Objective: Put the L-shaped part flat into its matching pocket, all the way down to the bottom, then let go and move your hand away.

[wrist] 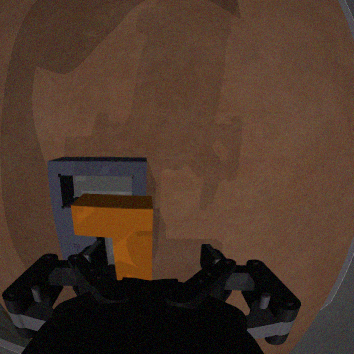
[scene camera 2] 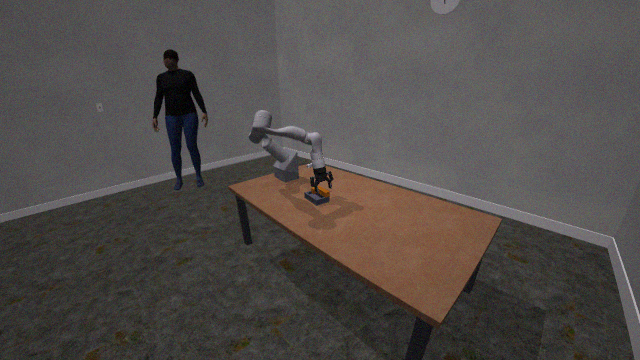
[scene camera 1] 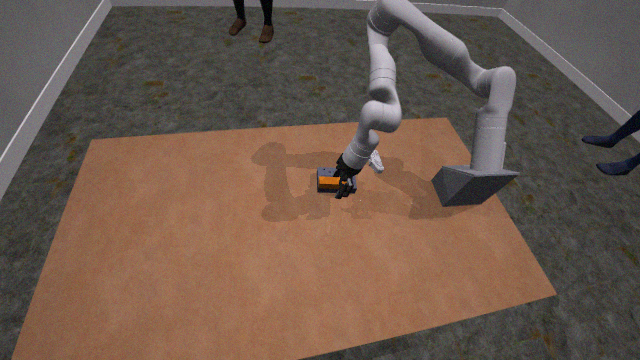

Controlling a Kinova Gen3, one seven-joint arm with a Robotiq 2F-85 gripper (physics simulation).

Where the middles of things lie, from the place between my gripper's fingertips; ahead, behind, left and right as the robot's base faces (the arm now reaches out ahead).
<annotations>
Now: hand 2 cm to the left of the orange L-shaped part (wrist: 127, 219). From my hand the other things lie so: pocket block (wrist: 69, 176): 5 cm to the right, 3 cm below, 2 cm behind.
</annotations>
